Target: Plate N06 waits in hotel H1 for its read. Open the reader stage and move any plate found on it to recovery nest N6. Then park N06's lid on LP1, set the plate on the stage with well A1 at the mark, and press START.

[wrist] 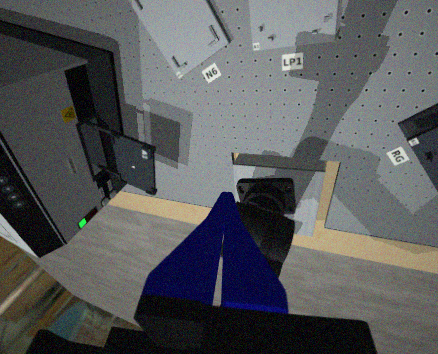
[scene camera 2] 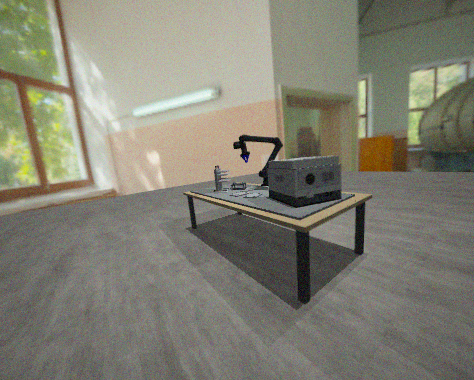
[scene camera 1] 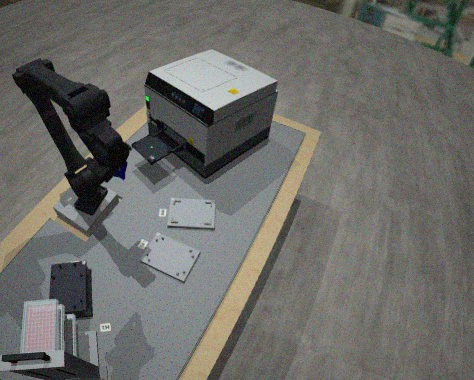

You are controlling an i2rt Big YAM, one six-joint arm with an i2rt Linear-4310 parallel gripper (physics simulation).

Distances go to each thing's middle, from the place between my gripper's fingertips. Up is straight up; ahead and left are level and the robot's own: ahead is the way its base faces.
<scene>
Now: hand 90 mm past the dark stage (scene camera 1: pixel 159 150), 360 mm to the right of it and 210 mm above it.
</scene>
